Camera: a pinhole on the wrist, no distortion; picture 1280 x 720 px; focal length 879.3 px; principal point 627.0 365.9 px. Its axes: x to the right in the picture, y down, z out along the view. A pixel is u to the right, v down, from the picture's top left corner.
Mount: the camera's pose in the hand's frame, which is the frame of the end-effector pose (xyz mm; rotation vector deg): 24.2 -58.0 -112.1 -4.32 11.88 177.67
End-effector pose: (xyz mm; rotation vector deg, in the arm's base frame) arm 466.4 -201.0 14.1 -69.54 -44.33 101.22
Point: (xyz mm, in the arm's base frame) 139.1 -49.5 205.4
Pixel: 407.2 626.6
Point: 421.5 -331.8 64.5
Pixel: outside the picture
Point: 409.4 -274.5 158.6
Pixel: 1141.7 552.0
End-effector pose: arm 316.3 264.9 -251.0 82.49 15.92 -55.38
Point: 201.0 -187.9 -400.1
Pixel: 267.9 571.0
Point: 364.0 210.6 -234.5
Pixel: outside the picture
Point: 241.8 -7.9 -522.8
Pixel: outside the picture
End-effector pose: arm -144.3 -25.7 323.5 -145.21 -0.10 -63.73
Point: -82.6 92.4 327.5
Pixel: 555.9 694.5
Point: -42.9 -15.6 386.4
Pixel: 65.6 213.7
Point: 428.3 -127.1 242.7
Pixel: 73.8 41.8
